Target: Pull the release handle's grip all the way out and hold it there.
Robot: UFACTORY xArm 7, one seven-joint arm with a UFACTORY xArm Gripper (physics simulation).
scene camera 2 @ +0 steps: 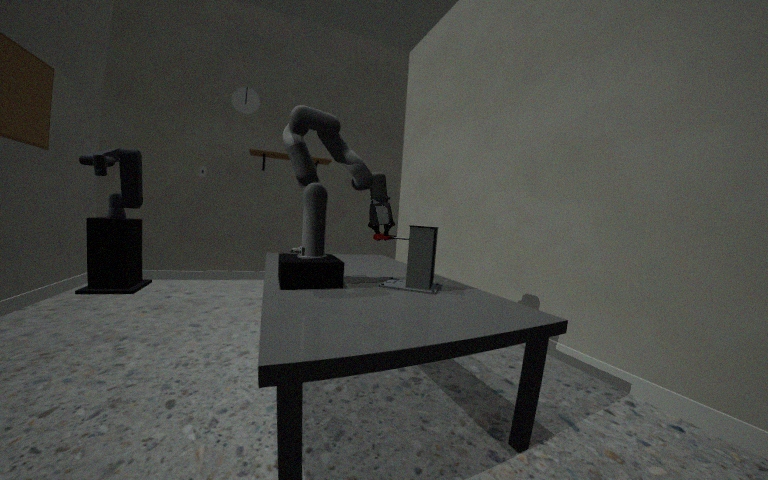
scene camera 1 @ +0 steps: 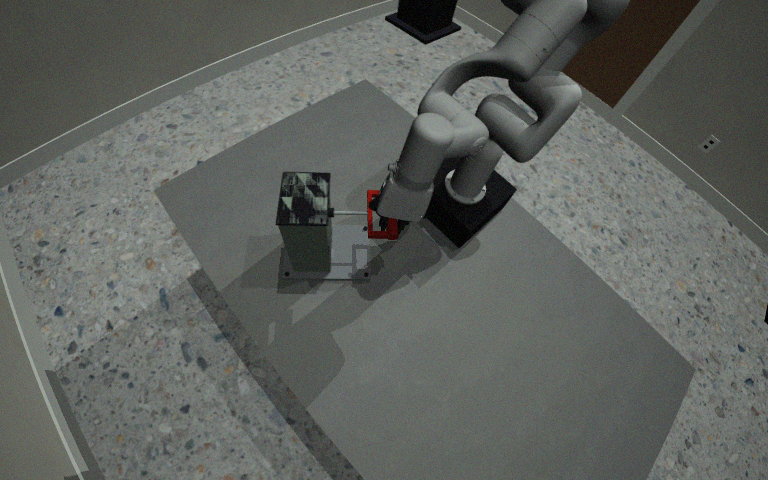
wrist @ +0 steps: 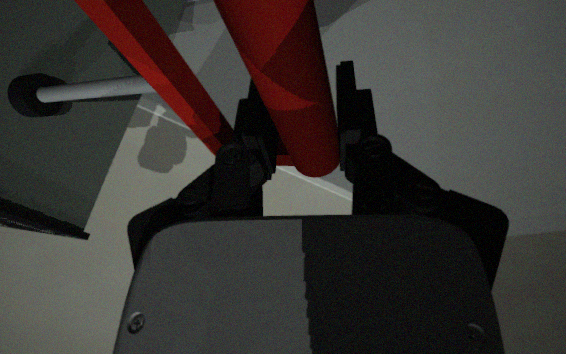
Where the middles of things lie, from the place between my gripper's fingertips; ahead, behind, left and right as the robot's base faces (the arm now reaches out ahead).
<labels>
I see my gripper 2 cm short of the red grip [scene camera 1: 391,233], 5 cm to the left of it and 2 cm below it. From my hand the other things lie so: pale base plate [scene camera 1: 350,251]: 9 cm ahead, 12 cm to the right, 18 cm below.
</labels>
